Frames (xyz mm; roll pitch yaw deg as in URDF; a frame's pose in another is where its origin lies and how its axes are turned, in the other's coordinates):
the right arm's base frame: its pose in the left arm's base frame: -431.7 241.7 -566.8 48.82 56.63 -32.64
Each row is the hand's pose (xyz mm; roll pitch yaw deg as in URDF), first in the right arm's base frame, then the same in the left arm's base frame.
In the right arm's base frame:
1: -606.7 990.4 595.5 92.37 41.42 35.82
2: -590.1 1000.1 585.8 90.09 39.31 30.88
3: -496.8 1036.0 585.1 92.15 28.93 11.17
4: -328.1 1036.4 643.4 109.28 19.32 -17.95
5: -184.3 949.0 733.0 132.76 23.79 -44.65
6: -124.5 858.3 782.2 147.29 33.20 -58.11
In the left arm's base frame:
1: 197.2 81.0 565.6 -176.51 34.45 39.97
2: 212.9 87.2 552.2 -177.04 38.29 37.51
3: 287.9 67.9 488.9 -173.76 55.29 24.03
4: 369.7 -36.3 369.3 -175.78 81.88 -8.62
5: 364.1 -181.1 245.5 37.75 72.93 171.45
6: 314.4 -264.2 175.8 42.33 59.50 153.66

